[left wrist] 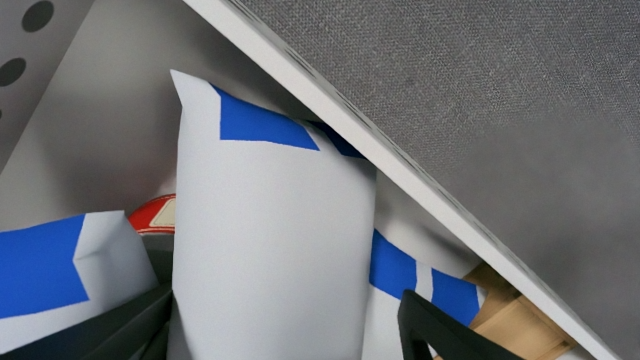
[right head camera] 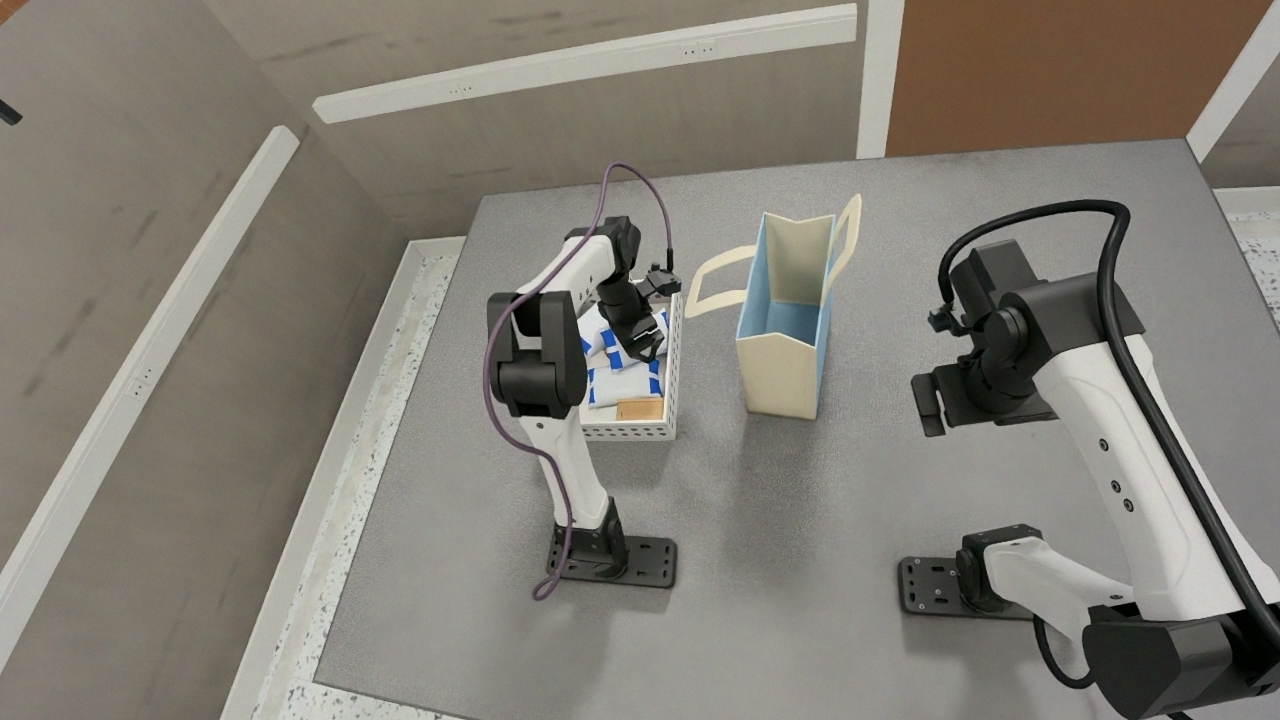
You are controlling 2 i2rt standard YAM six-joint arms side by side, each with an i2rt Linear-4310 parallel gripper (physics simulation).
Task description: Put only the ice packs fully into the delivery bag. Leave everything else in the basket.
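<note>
The white basket (right head camera: 630,431) (left wrist: 310,95) holds several white ice packs with blue stripes. One ice pack (left wrist: 275,225) lies between the fingers of my left gripper (right head camera: 648,349) (left wrist: 299,294), which is open; a gap shows between the pack and the finger at the right of the wrist view. Another ice pack (left wrist: 40,265) lies at the left of that view, and a third (right head camera: 623,385) (left wrist: 395,262) lies by the brown item. The delivery bag (right head camera: 776,368), light blue and cream, stands upright right of the basket, its top open. My right gripper (right head camera: 980,422) is open and empty, right of the bag.
A brown box-like item (right head camera: 640,409) (left wrist: 522,327) lies at the basket's near end. A red item (left wrist: 156,215) shows partly behind the middle pack. The bag's handles (right head camera: 718,259) (right head camera: 845,237) stick out to both sides, one towards the basket.
</note>
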